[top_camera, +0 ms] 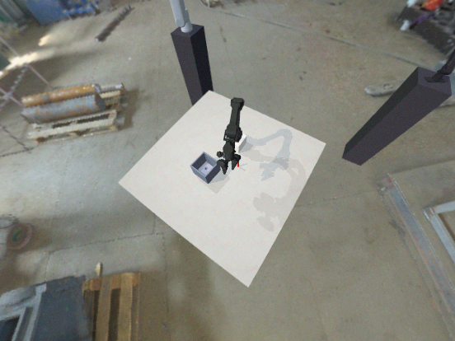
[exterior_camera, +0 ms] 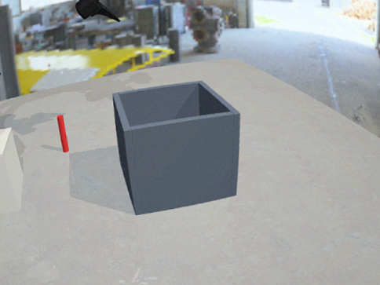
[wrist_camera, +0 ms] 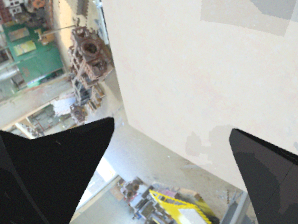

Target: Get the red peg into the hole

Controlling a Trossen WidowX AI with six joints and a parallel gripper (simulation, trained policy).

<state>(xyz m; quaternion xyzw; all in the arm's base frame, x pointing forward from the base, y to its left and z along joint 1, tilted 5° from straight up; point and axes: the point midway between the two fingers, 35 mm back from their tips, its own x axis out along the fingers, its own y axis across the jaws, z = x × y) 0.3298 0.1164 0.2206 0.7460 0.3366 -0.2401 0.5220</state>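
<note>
My gripper tip is now 240 mm above the red peg, 190 mm past it and 30 mm to the left of it. Also, from my gripper tip: pale plate: 230 mm to the right, 230 mm below, 30 mm behind.
</note>
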